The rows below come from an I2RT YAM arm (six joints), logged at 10 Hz.
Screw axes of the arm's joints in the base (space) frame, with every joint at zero. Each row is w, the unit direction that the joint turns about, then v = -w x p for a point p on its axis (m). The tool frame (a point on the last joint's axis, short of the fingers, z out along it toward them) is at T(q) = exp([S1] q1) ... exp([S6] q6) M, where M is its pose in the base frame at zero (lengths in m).
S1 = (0, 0, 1, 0, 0, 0)
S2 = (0, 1, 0, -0.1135, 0, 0.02)
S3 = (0, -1, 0, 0.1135, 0, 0.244)
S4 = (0, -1, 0, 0.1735, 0, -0.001)
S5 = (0, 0, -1, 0, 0.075, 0)
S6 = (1, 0, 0, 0, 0.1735, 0)
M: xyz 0.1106 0 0.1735 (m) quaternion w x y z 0.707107 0 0.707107 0
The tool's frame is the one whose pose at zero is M.
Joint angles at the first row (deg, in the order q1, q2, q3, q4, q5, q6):
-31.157 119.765 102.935 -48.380 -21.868 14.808
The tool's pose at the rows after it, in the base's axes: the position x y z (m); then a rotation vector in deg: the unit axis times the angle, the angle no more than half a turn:
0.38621 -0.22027 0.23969 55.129 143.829 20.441
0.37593 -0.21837 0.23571 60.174 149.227 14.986
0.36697 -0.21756 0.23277 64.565 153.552 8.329
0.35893 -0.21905 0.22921 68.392 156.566 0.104
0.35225 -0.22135 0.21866 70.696 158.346 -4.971
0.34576 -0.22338 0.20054 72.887 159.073 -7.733
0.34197 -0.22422 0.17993 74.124 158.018 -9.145
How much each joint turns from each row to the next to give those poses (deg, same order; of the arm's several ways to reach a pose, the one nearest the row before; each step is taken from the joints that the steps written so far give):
0.000 0.000 2.294 -4.611 3.322 -0.306
-0.065 0.001 0.110 -5.792 5.356 0.153
-0.066 0.001 -0.041 -4.439 5.660 0.481
-0.219 -0.002 -0.483 -2.775 6.208 0.655
-0.437 -0.001 -2.275 0.132 3.671 0.242
-0.546 0.001 -4.085 2.687 1.990 0.503
-0.307 0.001 -4.785 5.267 0.895 0.654

